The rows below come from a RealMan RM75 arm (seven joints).
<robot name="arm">
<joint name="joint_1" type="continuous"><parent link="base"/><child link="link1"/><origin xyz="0 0 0.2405" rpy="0 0 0"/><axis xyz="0 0 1"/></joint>
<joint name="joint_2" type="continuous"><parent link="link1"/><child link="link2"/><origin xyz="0 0 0" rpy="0 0 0"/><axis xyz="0 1 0"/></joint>
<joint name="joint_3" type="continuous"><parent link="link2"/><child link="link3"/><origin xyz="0 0 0.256" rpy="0 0 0"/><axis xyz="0 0 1"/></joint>
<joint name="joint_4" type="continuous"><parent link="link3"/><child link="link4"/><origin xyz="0 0 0" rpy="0 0 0"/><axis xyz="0 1 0"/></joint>
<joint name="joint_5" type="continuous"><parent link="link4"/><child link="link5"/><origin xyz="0 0 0.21" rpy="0 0 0"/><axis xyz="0 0 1"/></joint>
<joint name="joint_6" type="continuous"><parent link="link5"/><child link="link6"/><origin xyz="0 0 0" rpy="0 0 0"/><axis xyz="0 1 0"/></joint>
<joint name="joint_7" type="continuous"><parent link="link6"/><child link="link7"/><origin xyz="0 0 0.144" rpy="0 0 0"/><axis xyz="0 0 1"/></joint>
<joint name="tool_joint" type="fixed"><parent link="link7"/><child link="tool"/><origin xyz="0 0 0" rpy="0 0 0"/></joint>
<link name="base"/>
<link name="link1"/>
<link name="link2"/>
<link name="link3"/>
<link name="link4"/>
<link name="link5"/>
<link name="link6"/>
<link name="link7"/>
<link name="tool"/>
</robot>
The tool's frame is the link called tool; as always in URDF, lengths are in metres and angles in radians. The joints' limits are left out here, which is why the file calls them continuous.
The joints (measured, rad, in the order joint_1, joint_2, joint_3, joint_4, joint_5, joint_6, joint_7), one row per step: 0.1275, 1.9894, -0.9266, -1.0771, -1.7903, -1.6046, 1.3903; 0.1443, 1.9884, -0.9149, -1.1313, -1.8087, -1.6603, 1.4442; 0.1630, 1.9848, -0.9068, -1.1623, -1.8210, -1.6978, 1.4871; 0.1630, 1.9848, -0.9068, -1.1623, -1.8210, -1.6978, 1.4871; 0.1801, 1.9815, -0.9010, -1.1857, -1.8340, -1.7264, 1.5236; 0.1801, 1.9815, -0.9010, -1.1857, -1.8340, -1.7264, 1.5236; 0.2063, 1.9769, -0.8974, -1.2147, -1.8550, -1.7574, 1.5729; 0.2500, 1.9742, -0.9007, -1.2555, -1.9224, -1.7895, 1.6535; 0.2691, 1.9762, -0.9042, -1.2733, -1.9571, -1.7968, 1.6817; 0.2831, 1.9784, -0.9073, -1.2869, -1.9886, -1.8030, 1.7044; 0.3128, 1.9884, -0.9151, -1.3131, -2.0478, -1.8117, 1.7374; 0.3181, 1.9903, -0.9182, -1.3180, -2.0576, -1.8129, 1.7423
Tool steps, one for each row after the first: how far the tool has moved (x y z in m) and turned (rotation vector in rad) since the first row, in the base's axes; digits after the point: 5 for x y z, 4 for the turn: -0.01237, 0.00210, 0.00665, -0.0365, 0.0002, 0.0231; -0.02116, 0.00483, 0.01134, -0.0650, 0.0006, 0.0343; -0.02116, 0.00483, 0.01134, -0.0650, 0.0006, 0.0343; -0.02795, 0.00725, 0.01475, -0.0898, -0.0026, 0.0396; -0.02795, 0.00725, 0.01475, -0.0898, -0.0026, 0.0396; -0.03690, 0.01160, 0.01834, -0.1226, -0.0136, 0.0433; -0.04690, 0.01897, 0.01949, -0.1799, -0.0607, 0.0227; -0.05084, 0.02267, 0.01885, -0.1986, -0.0883, 0.0146; -0.05316, 0.02507, 0.01803, -0.2143, -0.1128, 0.0040; -0.05944, 0.03053, 0.01481, -0.2383, -0.1595, -0.0038; -0.06083, 0.03152, 0.01400, -0.2428, -0.1683, -0.0033
